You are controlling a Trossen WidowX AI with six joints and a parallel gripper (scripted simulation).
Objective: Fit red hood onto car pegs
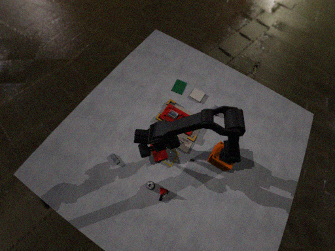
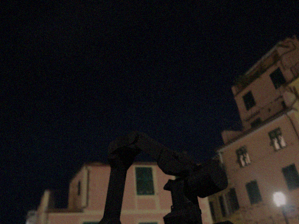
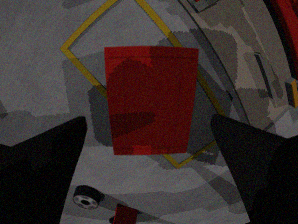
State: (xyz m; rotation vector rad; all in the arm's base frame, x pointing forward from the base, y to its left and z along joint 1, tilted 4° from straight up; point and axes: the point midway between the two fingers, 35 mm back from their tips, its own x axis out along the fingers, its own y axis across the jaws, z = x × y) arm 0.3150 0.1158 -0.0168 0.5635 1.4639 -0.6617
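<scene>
The red hood is 30 mm below my gripper tip. The rest, counted from my gripper tip: white tile (50 mm behind, 430 mm to the right, 40 mm below); then green tile (80 mm ahead, 440 mm to the right, 50 mm below).
</scene>
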